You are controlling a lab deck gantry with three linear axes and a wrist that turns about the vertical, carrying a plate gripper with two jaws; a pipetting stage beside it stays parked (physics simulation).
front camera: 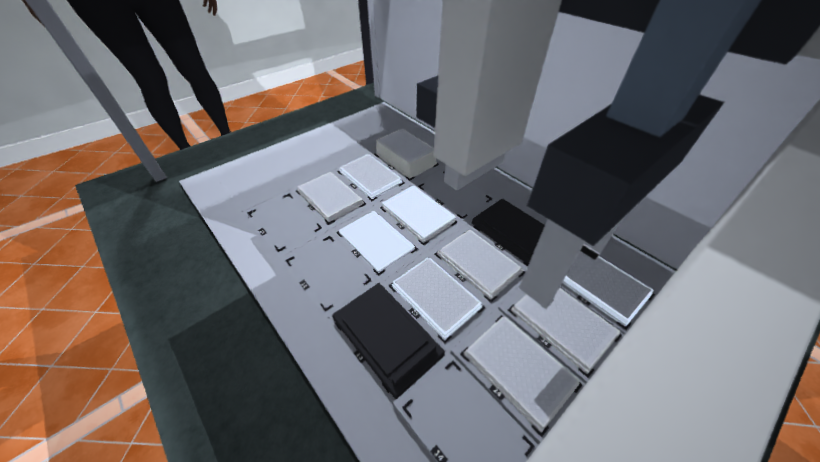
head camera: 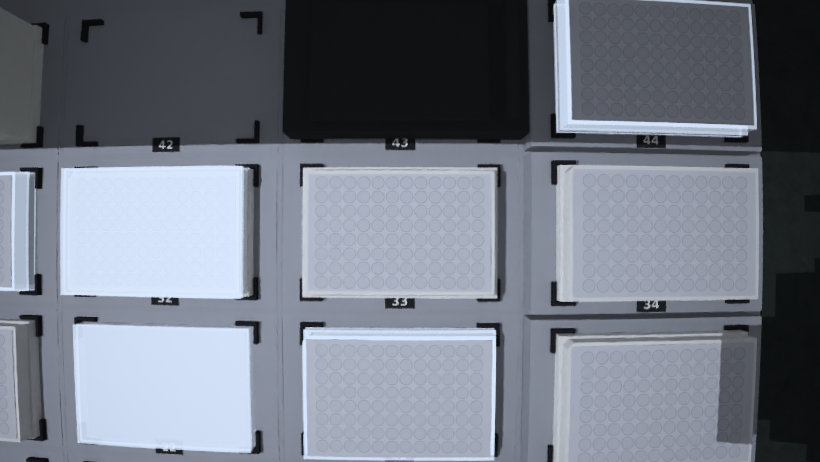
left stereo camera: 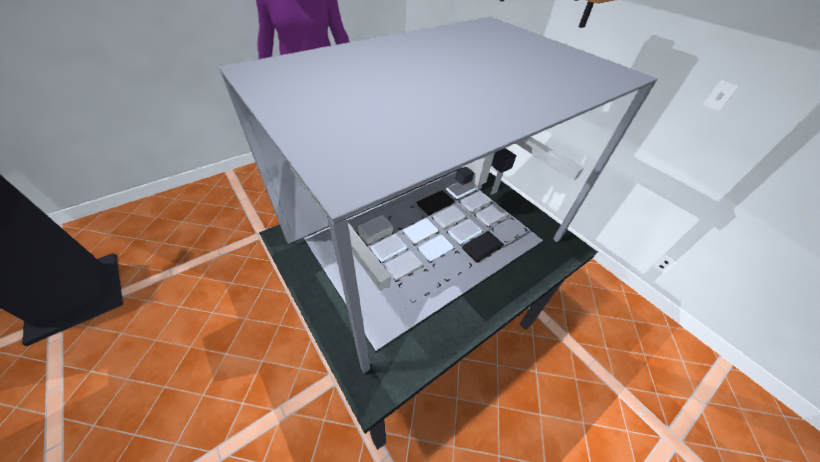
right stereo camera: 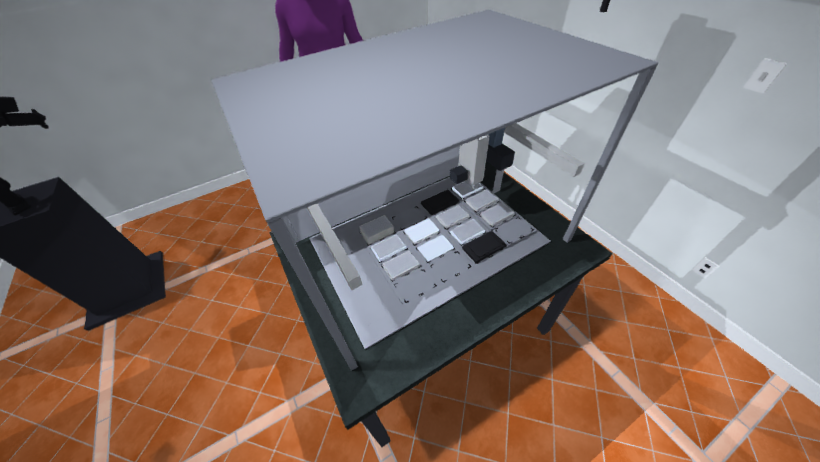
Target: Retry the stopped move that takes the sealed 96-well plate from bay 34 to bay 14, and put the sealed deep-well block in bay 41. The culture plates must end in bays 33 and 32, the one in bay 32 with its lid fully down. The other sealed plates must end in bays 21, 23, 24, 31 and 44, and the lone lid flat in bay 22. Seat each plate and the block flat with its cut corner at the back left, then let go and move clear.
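Frame: origin at the robot's base, x right, y ahead, z up, level; millimetres.
Where they show: gripper, between the fingertips: [front camera: 560, 271] [left stereo camera: 484, 186] [right stereo camera: 487, 184]; robot's base, origin of its link: [front camera: 250, 213] [left stereo camera: 412, 302] [right stereo camera: 406, 302].
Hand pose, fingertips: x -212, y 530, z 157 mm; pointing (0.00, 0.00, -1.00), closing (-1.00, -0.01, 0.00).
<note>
Things, the pixels of their top centre, and the offset from my fingertips. "spot": a spot on its surface instead.
- Sealed plate 34, centre of its top: [head camera: 667, 233] [front camera: 565, 318] [right stereo camera: 482, 199] [left stereo camera: 476, 200] dz -128, dx -45, dy +26 mm
- Bay 14, a spot on its surface: [front camera: 464, 407] spot: dz -142, dx +155, dy +11 mm
- deep-well block, centre of its top: [front camera: 405, 144] [left stereo camera: 375, 226] [right stereo camera: 376, 226] dz -115, dx -152, dy -466 mm
- bay 33, a spot on its surface: [head camera: 399, 232] [front camera: 479, 258] spot: dz -143, dx -45, dy -138 mm
- bay 32, a spot on its surface: [head camera: 154, 232] [front camera: 419, 211] spot: dz -143, dx -45, dy -299 mm
- lone lid, centre of its top: [head camera: 159, 388] [front camera: 375, 238] [right stereo camera: 435, 247] [left stereo camera: 435, 247] dz -149, dx +62, dy -302 mm
- bay 43, centre of its top: [head camera: 405, 51] [front camera: 521, 224] [right stereo camera: 440, 198] [left stereo camera: 435, 199] dz -126, dx -153, dy -134 mm
- bay 13, centre of its top: [front camera: 386, 328] [right stereo camera: 484, 243] [left stereo camera: 483, 242] dz -126, dx +168, dy -134 mm
- frame with a roof, a spot on its surface: [left stereo camera: 436, 109] spot: dz +534, dx +144, dy -454 mm
My gripper [front camera: 552, 289] [left stereo camera: 498, 183] [right stereo camera: 498, 181] hangs over the deck's right side. One jaw shows; the other is hidden, so its opening cannot be told. Sealed plate 34 [front camera: 579, 335] [head camera: 665, 235] sits flat in its bay. Bay 14 [front camera: 464, 407] shows bare corner marks. The deep-well block [front camera: 406, 150] stands in bay 41. Culture plates sit in bay 33 [front camera: 480, 261] [head camera: 399, 232] and, bright-topped, in bay 32 [front camera: 417, 212] [head camera: 154, 232]. The lone lid [front camera: 375, 239] [head camera: 163, 384] lies in bay 22. Sealed plates sit in bays 21 [front camera: 329, 195], 31 [front camera: 370, 175], 23 [front camera: 437, 295], 24 [front camera: 513, 367] and 44 [head camera: 662, 63].
Black blocks stand in bay 43 [front camera: 507, 223] [head camera: 404, 68] and bay 13 [front camera: 384, 332]. A pale column [front camera: 487, 80] stands left of the gripper in the front view. A frame with a roof [left stereo camera: 436, 109] [right stereo camera: 430, 103] covers the deck.
</note>
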